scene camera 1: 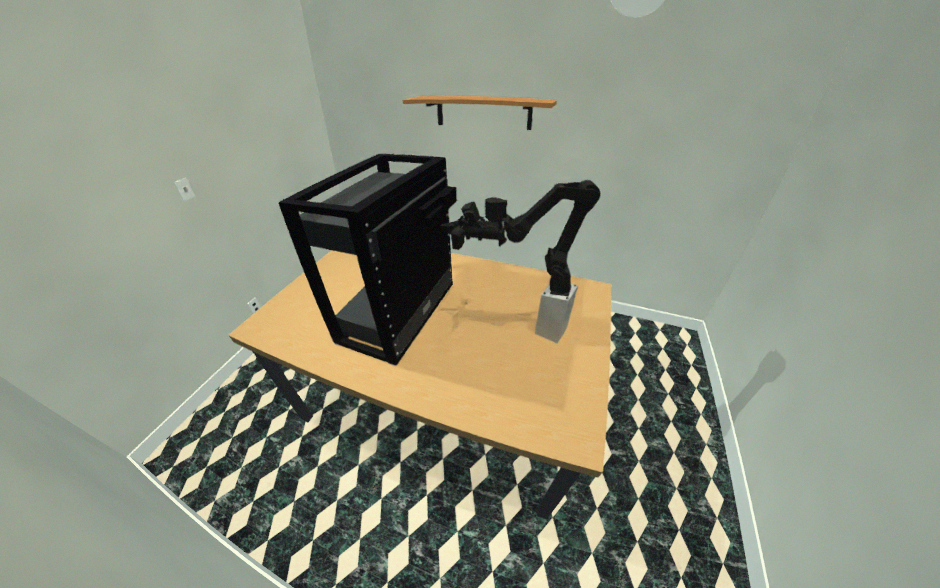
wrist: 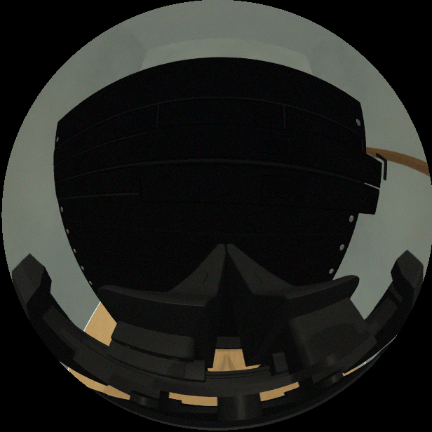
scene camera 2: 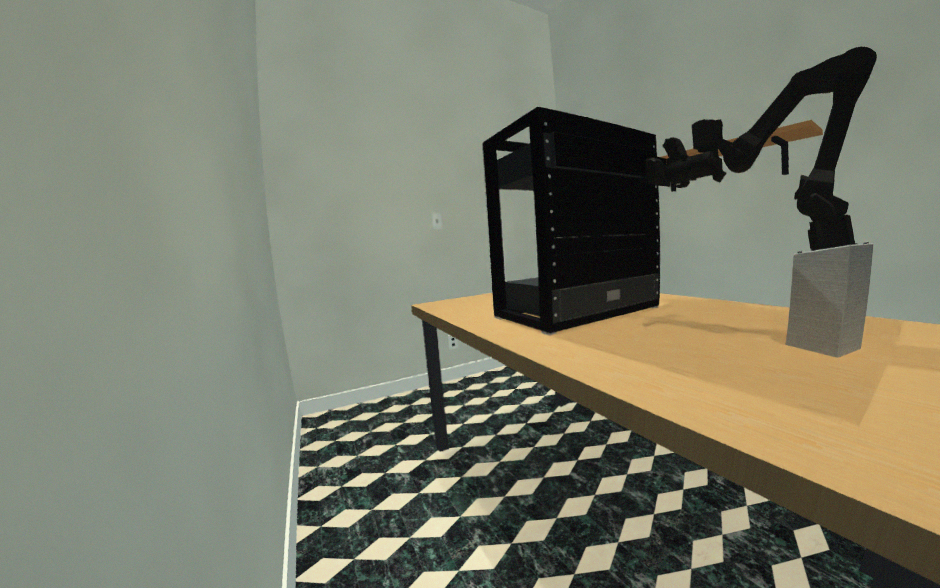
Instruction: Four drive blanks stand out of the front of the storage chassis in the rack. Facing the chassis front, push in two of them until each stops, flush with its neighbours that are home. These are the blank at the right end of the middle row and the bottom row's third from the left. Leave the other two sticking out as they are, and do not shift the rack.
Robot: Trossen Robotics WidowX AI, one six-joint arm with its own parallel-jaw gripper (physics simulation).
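Frame: origin at the arm's base, x back, y right, z up, level; metres.
Where they show: gripper, between the fingertips: (scene camera 1: pixel 441 226) (scene camera 2: pixel 640 180); arm's base, origin of its link: (scene camera 1: pixel 560 290) (scene camera 2: pixel 834 248).
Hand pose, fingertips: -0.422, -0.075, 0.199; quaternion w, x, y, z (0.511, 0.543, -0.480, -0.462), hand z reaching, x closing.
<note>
Things, the pixels of their centre, and the offset from my fingertips, as dx, dy, dz. "spot": a spot on its surface instead. Level surfaces: height alone.
- black storage chassis, a spot on its surface: (scene camera 2: pixel 597 153) spot: -0.036, -0.130, +0.074
- black rack, a spot on its surface: (scene camera 2: pixel 546 221) spot: -0.043, -0.313, -0.110
- wooden table, height of its surface: dz -0.407
- grey unit, a spot on its surface: (scene camera 2: pixel 589 299) spot: -0.049, -0.169, -0.329
The black storage chassis (scene camera 1: pixel 413 209) (scene camera 2: pixel 597 153) (wrist: pixel 221 113) sits high in the black rack (scene camera 1: pixel 372 291) (scene camera 2: pixel 546 221). In the wrist view, a middle-row blank (wrist: pixel 370 167) and a bottom-row blank (wrist: pixel 367 200) stick out at the right end, past the rack's side. More blank faces join them toward the centre, too dark to separate or to judge their depth. At the left, the panels look further back. My gripper (scene camera 1: pixel 447 227) (scene camera 2: pixel 648 170) (wrist: pixel 224 250) is shut and empty, with its tips in front of the rack, below the bottom row in the wrist view. Any contact is hidden.
The rack stands on a wooden table (scene camera 1: pixel 512 388) (scene camera 2: pixel 727 388). A grey unit (scene camera 1: pixel 424 307) (scene camera 2: pixel 589 299) with a light label fills the rack's bottom. The arm's grey pedestal (scene camera 1: pixel 555 315) (scene camera 2: pixel 828 301) stands opposite the rack front. A wooden shelf (scene camera 1: pixel 479 101) (scene camera 2: pixel 800 130) is on the wall behind.
</note>
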